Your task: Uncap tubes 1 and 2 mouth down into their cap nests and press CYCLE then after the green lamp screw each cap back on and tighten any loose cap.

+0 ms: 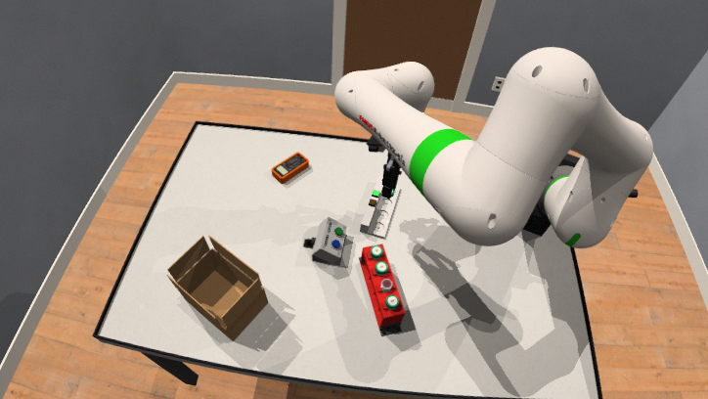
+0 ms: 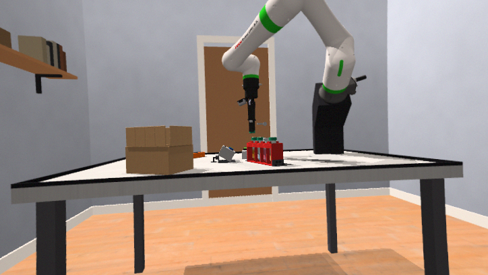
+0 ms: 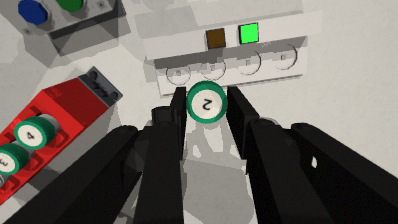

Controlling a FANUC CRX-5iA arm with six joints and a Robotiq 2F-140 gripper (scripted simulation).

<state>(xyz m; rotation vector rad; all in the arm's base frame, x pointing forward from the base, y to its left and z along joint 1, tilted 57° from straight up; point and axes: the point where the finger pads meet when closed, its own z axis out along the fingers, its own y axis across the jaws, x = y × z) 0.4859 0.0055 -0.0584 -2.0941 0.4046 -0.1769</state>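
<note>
Right now the cap 3 is 240 mm to the left of my hand, 70 mm below it and 30 mm behind it. From my hand the other things lie so: cap 2: 30 mm below; then cap 4: 190 mm to the left, 70 mm below; then green key: 120 mm to the left, 120 mm below, 120 mm ahead.
</note>
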